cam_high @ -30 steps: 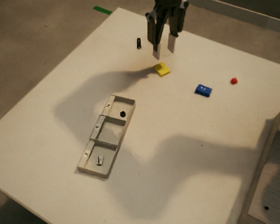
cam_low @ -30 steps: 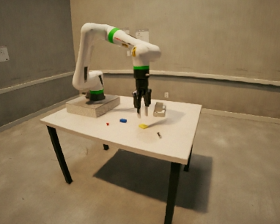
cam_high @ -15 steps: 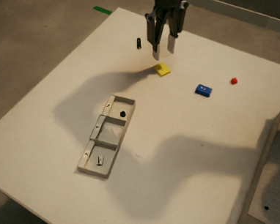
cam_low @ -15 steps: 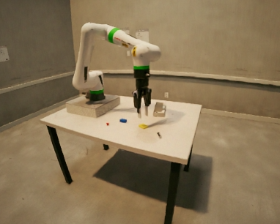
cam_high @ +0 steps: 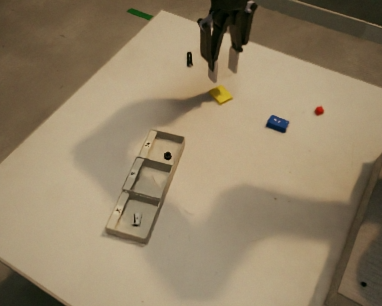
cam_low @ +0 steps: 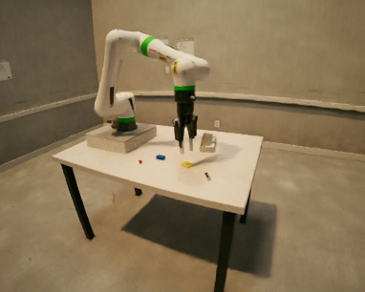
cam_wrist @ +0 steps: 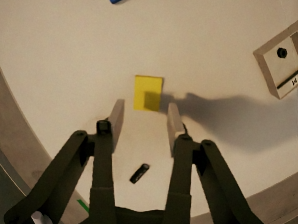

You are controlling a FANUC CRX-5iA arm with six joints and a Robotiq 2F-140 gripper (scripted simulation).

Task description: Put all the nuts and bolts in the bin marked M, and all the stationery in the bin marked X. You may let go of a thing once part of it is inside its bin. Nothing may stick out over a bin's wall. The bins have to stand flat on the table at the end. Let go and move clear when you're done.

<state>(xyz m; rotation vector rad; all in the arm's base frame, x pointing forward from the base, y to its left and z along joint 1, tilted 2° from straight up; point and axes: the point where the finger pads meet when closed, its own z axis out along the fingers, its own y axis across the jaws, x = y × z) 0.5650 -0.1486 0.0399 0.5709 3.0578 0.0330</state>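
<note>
Right now my hand is 100 mm above the yellow pad. The rest, counted from my hand: pale bin 20 mm behind, 310 mm to the left, 80 mm below; then small red piece 220 mm behind, 90 mm to the right, 100 mm below; then black nut 10 mm behind, 230 mm to the left, 90 mm below.
</note>
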